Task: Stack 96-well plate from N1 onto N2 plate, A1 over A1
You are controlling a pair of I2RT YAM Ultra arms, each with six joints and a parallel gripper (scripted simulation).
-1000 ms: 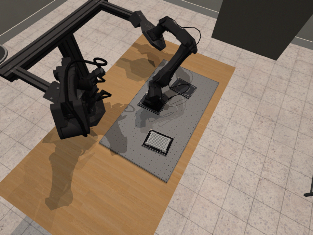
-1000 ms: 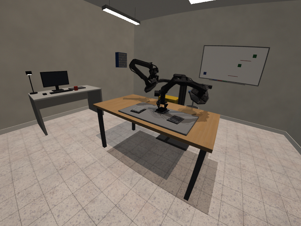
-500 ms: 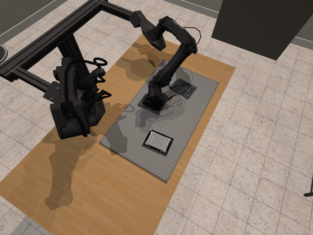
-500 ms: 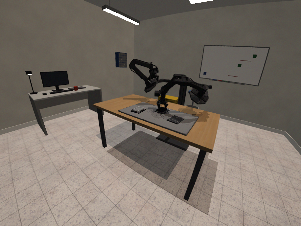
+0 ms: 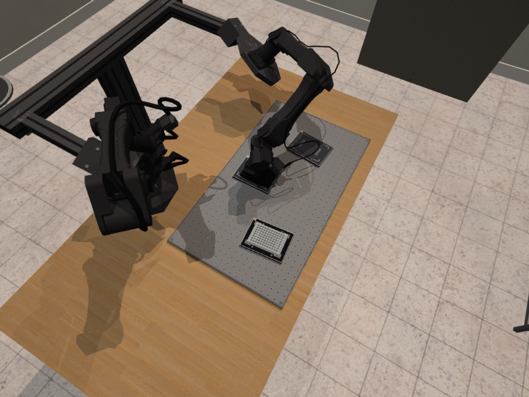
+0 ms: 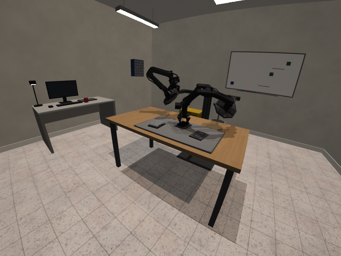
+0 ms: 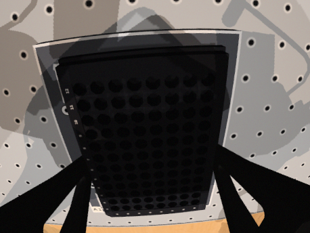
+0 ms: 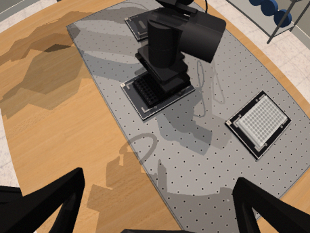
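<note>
Now: right hand 14 cm short of the black 96-well plate, 22 cm to the right of it and 30 cm above it. The rest, counted from my right hand: white 96-well plate 31 cm ahead, 1 cm to the left, 31 cm below.
</note>
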